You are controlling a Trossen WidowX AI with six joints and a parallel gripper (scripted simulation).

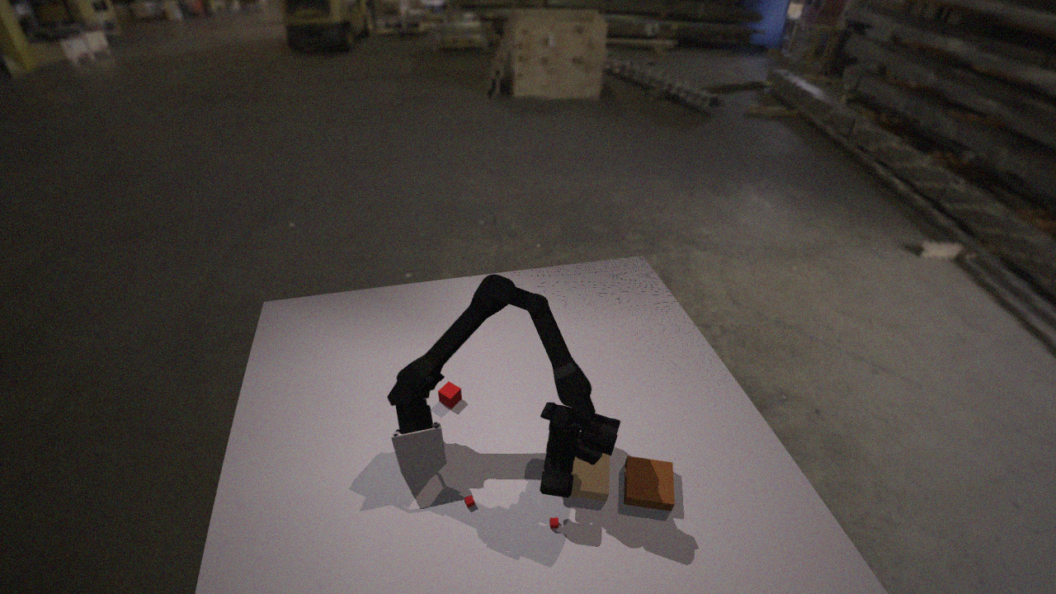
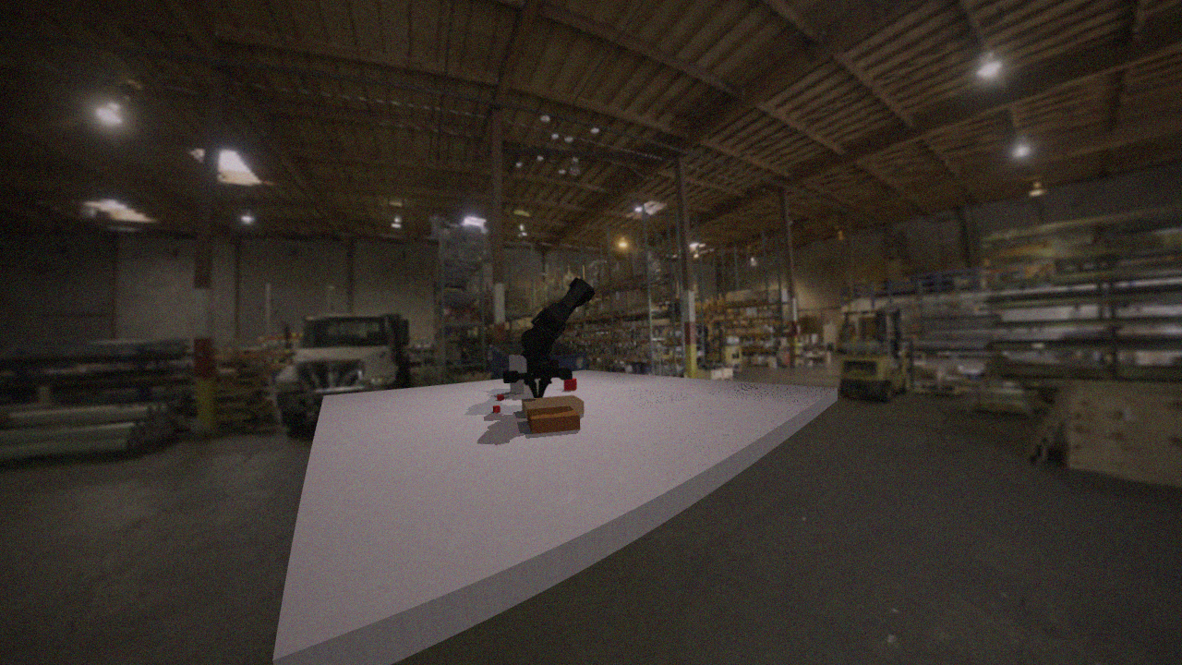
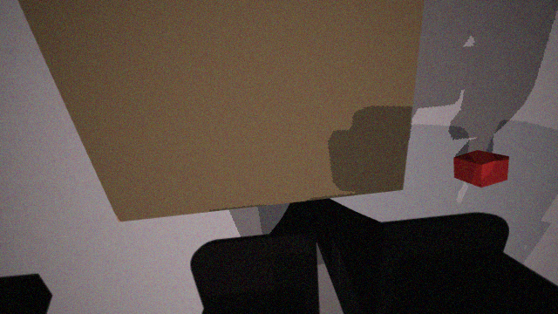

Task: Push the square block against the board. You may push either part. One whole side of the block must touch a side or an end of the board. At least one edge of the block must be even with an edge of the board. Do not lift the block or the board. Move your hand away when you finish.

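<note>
My gripper tip is 70 mm short of the tan board, 10 mm to the left of it and 10 mm below it. From my gripper tip the other things lie so: square block 170 mm ahead, 100 mm to the right, 10 mm above; red cube 160 mm behind, 280 mm to the left, 10 mm above.
</note>
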